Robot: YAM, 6 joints.
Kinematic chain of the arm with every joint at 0, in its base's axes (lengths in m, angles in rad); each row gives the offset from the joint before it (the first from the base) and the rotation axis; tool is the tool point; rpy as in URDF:
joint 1: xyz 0 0 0.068 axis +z
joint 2: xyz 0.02 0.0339 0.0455 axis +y
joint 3: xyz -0.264 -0.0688 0 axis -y
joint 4: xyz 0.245 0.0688 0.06 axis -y
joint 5: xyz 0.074 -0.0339 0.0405 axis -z
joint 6: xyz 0.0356 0 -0.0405 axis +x
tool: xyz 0 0 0 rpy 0 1.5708 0
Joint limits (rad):
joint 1: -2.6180..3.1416
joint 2: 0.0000..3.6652
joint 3: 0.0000..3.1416
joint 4: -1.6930..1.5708
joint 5: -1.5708..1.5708
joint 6: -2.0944..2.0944
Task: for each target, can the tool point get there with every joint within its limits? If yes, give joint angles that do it. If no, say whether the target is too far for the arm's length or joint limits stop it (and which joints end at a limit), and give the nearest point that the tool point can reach.
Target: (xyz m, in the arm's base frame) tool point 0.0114 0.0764 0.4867
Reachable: yes | joints 1.3645 0.6285 1.2478 -0.3709 -0.1274 -1.1549
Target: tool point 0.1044 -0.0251 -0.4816
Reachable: no: joint limits stop it (at a limit: joint 2) | nearest point 0.1391 -0.0334 -0.3646 | short by 0.122 m
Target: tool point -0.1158 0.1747 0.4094
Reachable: yes | joints 2.2815 1.0723 0.7850 1.1716 0.8249 -0.1173
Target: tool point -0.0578 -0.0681 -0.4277
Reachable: no: joint limits stop it (at a limit: joint 2) | nearest point -0.0759 -0.0895 -0.3557 | short by 0.077 m
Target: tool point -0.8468 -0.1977 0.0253
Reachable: no: too far | nearest point -0.5865 -0.1369 0.0630 | short by 0.270 m
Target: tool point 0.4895 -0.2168 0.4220
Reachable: yes | joints -0.4448 2.2894 2.3538 0.2628 -0.4313 -0.7285
